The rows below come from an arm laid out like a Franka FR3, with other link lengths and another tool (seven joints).
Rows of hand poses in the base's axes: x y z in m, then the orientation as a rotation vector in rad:
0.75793, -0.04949, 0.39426, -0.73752, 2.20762, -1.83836
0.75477, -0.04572, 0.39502, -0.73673, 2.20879, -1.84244
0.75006, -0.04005, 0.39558, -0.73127, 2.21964, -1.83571
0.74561, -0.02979, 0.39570, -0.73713, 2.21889, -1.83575
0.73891, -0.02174, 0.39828, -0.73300, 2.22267, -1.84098
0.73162, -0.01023, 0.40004, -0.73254, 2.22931, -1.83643
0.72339, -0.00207, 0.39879, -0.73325, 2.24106, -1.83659
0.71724, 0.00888, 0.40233, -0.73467, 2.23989, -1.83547
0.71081, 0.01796, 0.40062, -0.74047, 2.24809, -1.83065
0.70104, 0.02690, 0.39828, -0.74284, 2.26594, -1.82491
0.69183, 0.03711, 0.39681, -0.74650, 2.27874, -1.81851
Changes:
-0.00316, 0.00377, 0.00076, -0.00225, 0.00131, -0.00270
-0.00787, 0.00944, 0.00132, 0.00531, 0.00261, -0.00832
-0.01232, 0.01970, 0.00144, 0.00442, 0.00562, -0.00581
-0.01902, 0.02775, 0.00402, 0.00244, 0.00679, -0.01173
-0.02631, 0.03926, 0.00578, 0.00699, 0.00918, -0.01398
-0.03454, 0.04742, 0.00453, 0.00956, 0.01649, -0.02086
-0.04069, 0.05837, 0.00807, 0.00983, 0.01634, -0.01919
-0.04712, 0.06745, 0.00636, 0.01415, 0.02325, -0.02009
-0.05689, 0.07639, 0.00402, 0.02163, 0.03357, -0.02766
-0.06610, 0.08660, 0.00255, 0.02818, 0.04156, -0.03150

